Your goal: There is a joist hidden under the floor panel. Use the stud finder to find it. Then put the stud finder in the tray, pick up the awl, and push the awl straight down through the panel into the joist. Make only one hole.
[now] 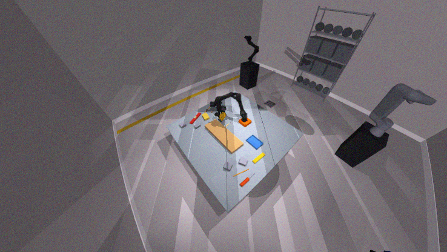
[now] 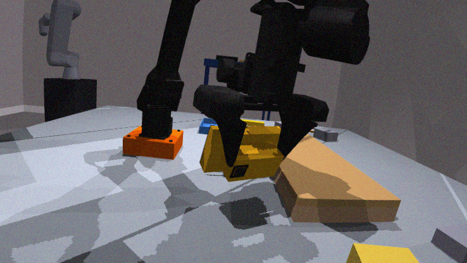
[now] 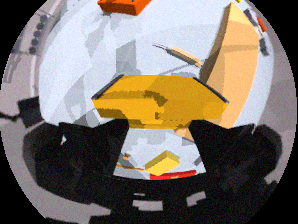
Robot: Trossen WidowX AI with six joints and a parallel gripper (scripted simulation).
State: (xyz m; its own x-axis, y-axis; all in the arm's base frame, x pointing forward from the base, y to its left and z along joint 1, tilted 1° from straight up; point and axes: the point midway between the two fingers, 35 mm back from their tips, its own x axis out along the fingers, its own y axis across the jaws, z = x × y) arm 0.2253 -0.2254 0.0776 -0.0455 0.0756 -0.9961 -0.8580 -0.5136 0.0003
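Right now the yellow stud finder is 20 mm behind my gripper tip. Round my gripper tip: awl (130 mm to the left, 70 mm below, 30 mm behind); green square light (20 mm to the right, 20 mm behind, 10 mm below); yellow block (170 mm to the right, 140 mm ahead, 60 mm below).
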